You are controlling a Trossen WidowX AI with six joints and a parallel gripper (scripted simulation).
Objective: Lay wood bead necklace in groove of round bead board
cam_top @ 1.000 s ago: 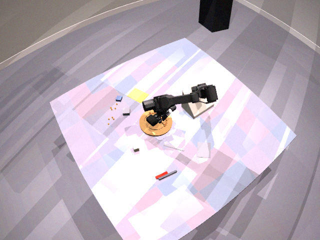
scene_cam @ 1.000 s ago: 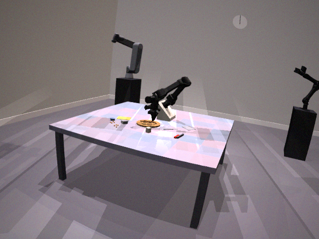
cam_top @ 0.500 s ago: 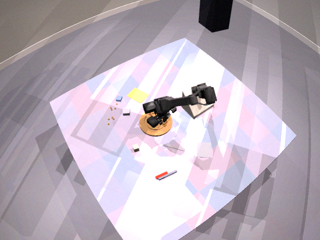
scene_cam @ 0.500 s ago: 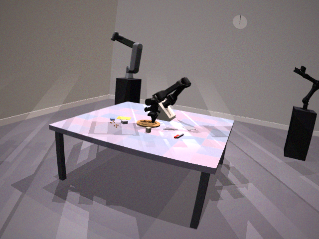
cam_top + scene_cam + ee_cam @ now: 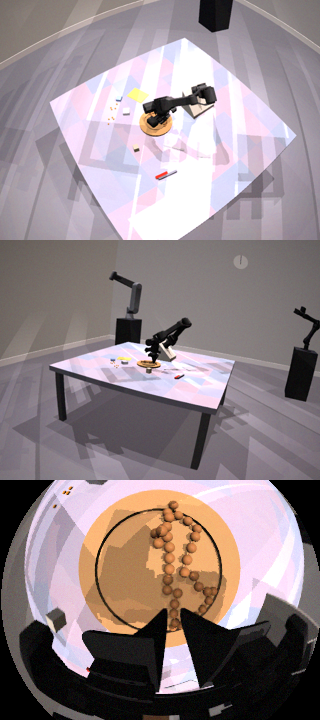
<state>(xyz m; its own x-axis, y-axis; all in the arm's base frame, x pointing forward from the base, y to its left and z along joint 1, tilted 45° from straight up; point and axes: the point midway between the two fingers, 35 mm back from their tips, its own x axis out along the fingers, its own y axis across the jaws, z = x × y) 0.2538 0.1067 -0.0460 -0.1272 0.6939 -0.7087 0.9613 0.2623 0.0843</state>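
The round bead board lies 3 cm ahead of my gripper tip, 3 cm to the right of it and 1 cm below it. Round my gripper tip: cream cube 21 cm ahead, 8 cm to the left; then white block 15 cm ahead, 19 cm to the right; then thin rod 2 cm ahead, 17 cm to the left, 1 cm below.
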